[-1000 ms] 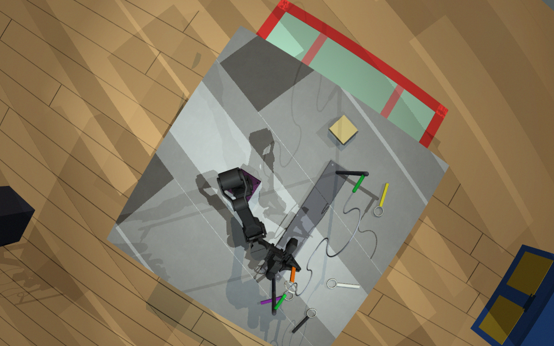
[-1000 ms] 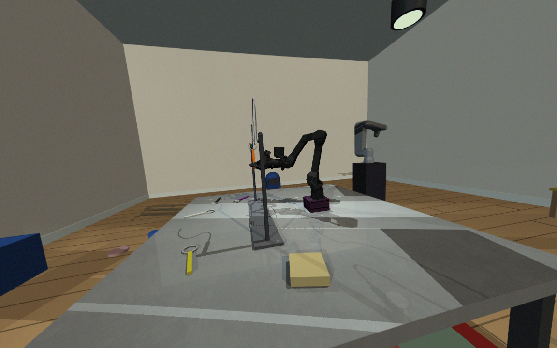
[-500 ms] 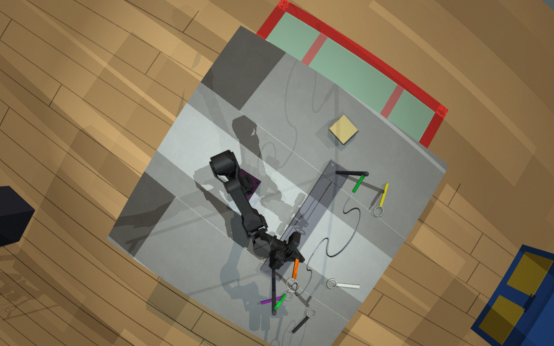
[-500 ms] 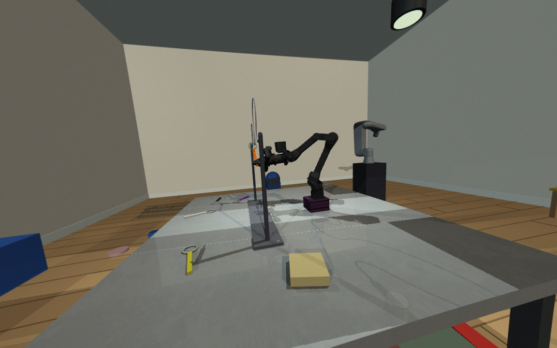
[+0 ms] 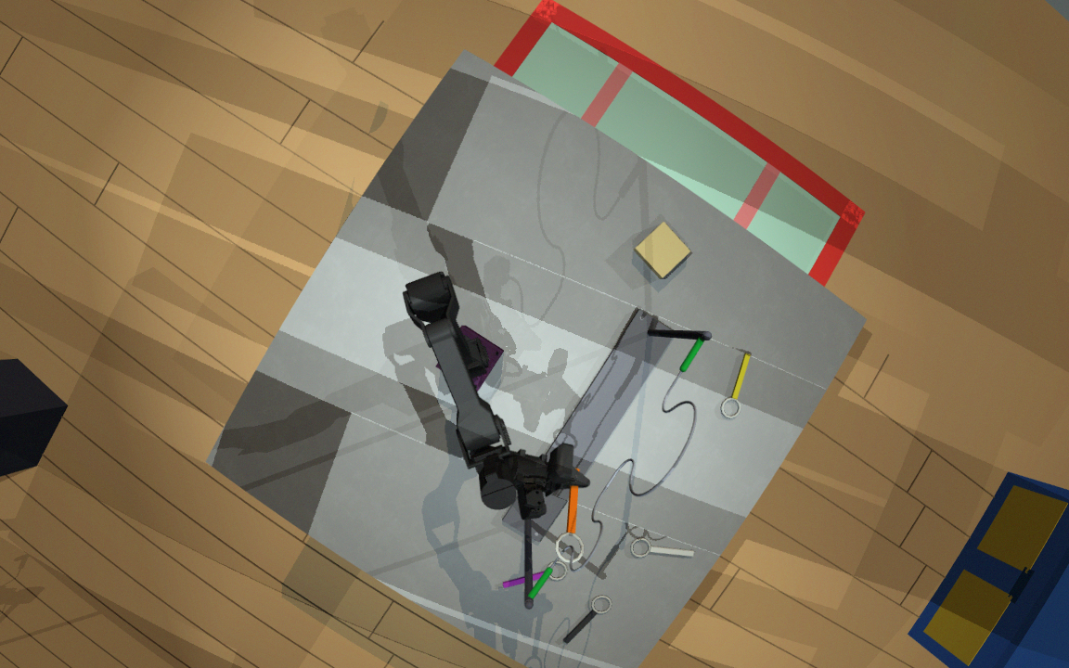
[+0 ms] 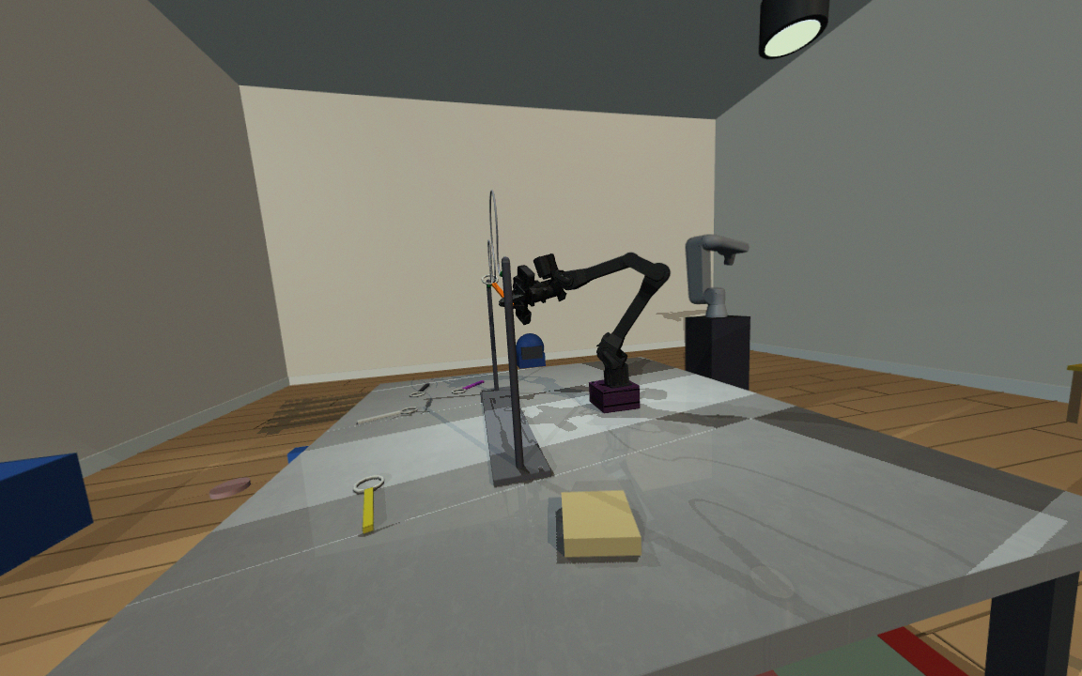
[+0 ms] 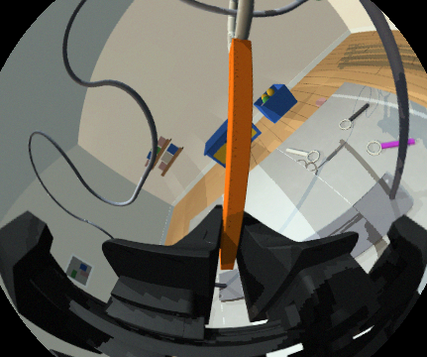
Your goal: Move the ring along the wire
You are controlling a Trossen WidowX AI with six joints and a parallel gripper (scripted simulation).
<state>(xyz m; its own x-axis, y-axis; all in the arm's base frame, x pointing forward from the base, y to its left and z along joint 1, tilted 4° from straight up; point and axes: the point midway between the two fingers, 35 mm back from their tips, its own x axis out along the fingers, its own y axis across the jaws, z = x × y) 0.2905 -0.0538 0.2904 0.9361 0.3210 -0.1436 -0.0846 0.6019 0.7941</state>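
Right now the ring with orange handle is 7 cm to the right of my gripper tip and 5 cm above it. Also, from my gripper tip: yellow-handled ring: 35 cm to the left, 33 cm below, 27 cm ahead; then purple-handled ring: 33 cm to the right, 33 cm below, 14 cm ahead; then tan block: 52 cm to the left, 32 cm below, 10 cm behind.
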